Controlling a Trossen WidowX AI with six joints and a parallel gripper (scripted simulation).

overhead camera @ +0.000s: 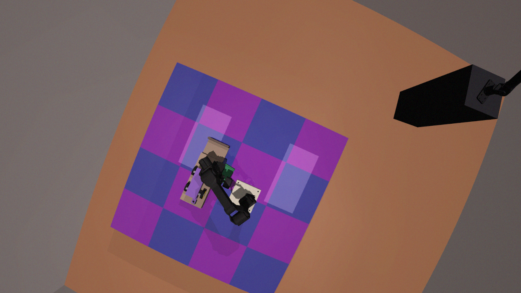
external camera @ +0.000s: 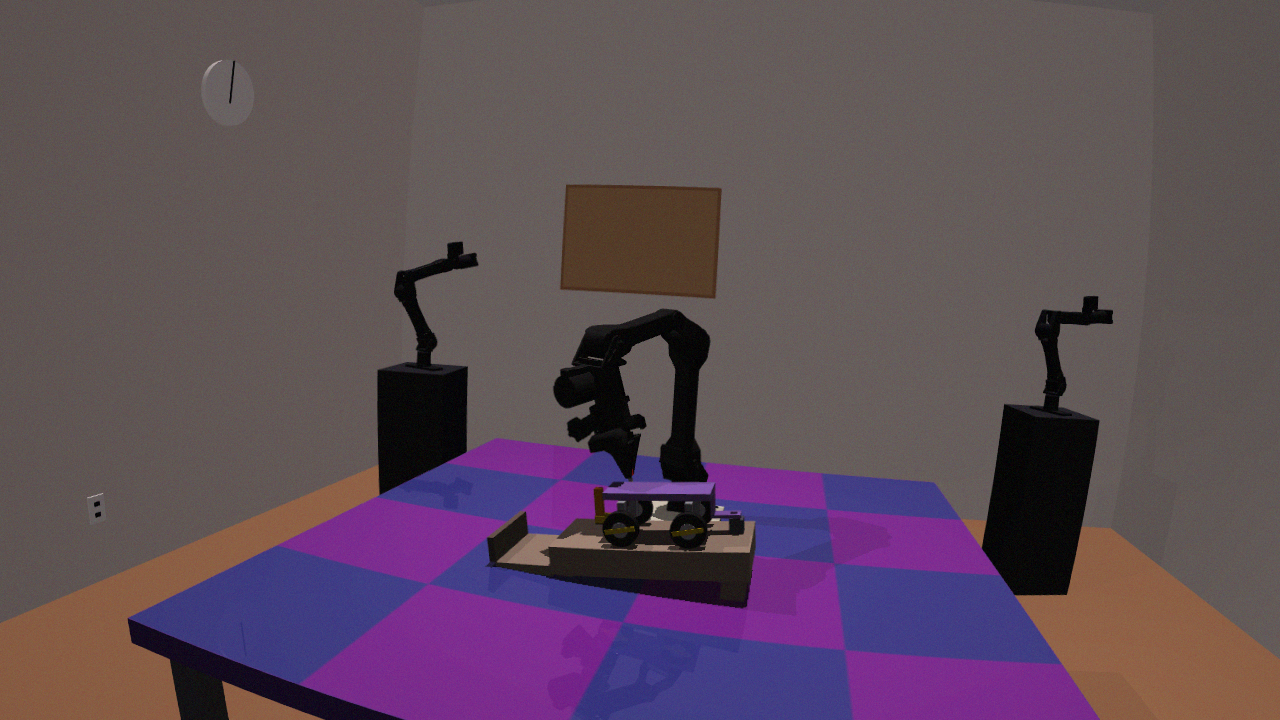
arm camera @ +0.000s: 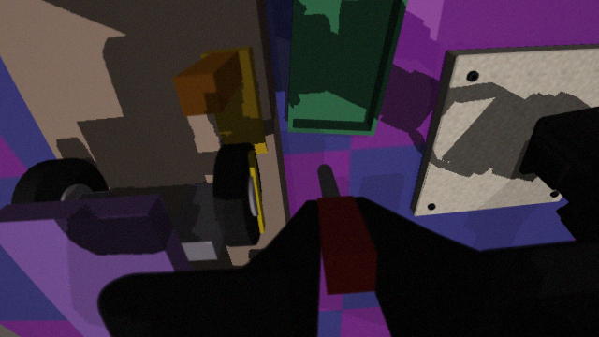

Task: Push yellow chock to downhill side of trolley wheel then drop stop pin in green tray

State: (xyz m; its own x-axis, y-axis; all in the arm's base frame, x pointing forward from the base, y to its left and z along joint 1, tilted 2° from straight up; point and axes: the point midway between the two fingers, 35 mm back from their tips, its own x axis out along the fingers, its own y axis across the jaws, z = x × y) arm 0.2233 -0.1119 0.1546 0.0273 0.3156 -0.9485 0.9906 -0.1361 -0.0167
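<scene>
My gripper tip is now 150 mm above the green tray, 20 mm to the left of it and 20 mm past it. Round my gripper tip: trolley (110 mm ahead, 70 mm to the left, 20 mm below); then yellow chock (60 mm below, 40 mm ahead, 30 mm to the right); then red-headed stop pin (right at my gripper tip).
</scene>
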